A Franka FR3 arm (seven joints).
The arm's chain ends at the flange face. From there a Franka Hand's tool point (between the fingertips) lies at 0.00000 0.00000 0.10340 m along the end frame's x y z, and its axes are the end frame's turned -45 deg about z.
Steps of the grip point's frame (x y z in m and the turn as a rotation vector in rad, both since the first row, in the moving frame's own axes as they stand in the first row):
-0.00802, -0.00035, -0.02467, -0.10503, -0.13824, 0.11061
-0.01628, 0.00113, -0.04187, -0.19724, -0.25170, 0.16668
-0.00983, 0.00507, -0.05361, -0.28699, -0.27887, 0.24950
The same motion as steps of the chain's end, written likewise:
-0.00253, -0.01210, -0.02312, -0.17202, -0.02348, 0.11061
-0.00411, -0.01948, -0.03664, -0.31745, -0.03851, 0.16668
0.00113, -0.02939, -0.04548, -0.40012, 0.00574, 0.24950

